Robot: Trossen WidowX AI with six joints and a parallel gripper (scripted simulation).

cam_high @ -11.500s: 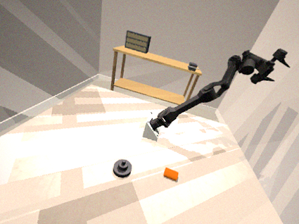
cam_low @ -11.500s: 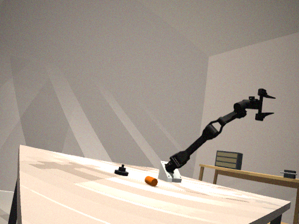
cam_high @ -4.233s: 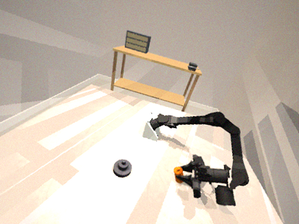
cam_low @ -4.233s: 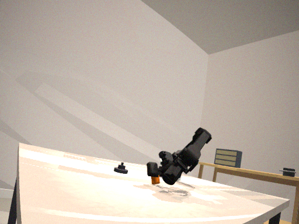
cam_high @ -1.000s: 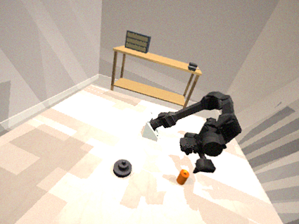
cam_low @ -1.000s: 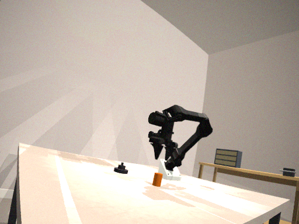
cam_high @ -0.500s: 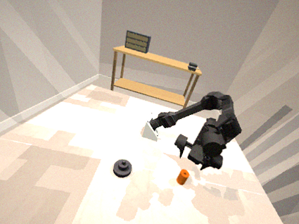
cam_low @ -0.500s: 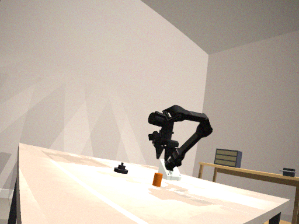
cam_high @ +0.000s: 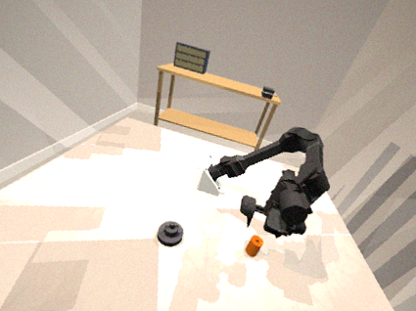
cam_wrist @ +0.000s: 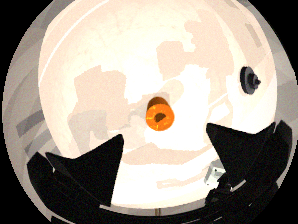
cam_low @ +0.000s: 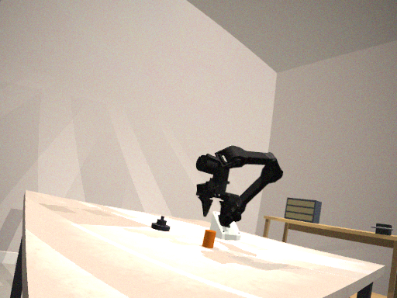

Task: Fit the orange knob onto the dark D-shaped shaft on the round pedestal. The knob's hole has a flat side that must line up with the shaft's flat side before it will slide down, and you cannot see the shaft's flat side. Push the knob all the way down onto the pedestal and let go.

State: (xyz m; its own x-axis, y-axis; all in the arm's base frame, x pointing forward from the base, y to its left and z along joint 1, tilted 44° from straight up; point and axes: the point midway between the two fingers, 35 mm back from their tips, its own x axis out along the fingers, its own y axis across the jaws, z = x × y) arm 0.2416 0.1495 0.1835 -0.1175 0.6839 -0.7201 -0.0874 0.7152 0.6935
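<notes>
Now: the orange knob 7 cm below my gripper tip. Round my gripper tip: pedestal (8 cm ahead, 27 cm to the right, 7 cm below).
</notes>
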